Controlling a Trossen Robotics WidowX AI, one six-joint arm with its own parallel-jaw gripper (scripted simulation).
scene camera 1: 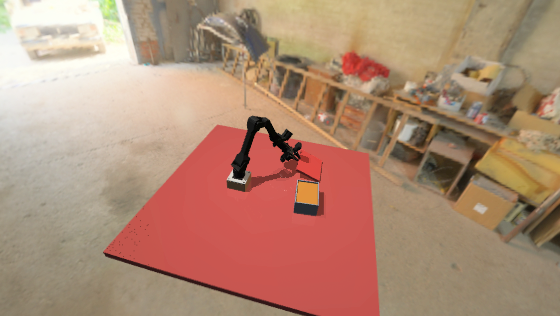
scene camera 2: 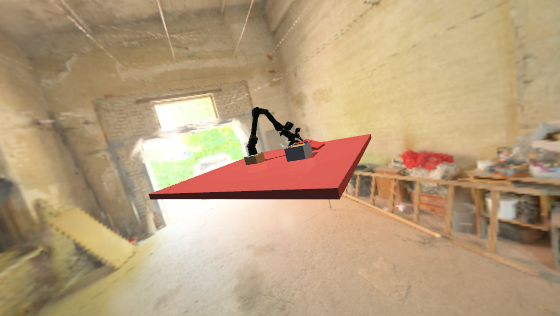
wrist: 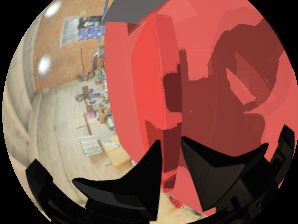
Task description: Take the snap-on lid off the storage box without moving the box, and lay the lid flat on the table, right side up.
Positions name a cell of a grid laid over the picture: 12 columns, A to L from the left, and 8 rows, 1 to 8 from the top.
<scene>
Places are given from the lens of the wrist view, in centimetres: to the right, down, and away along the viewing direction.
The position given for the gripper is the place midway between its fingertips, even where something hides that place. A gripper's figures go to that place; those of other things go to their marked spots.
gripper (wrist: G6): 2, 3, 9
red lid (wrist: G3): 0, -3, 7
</scene>
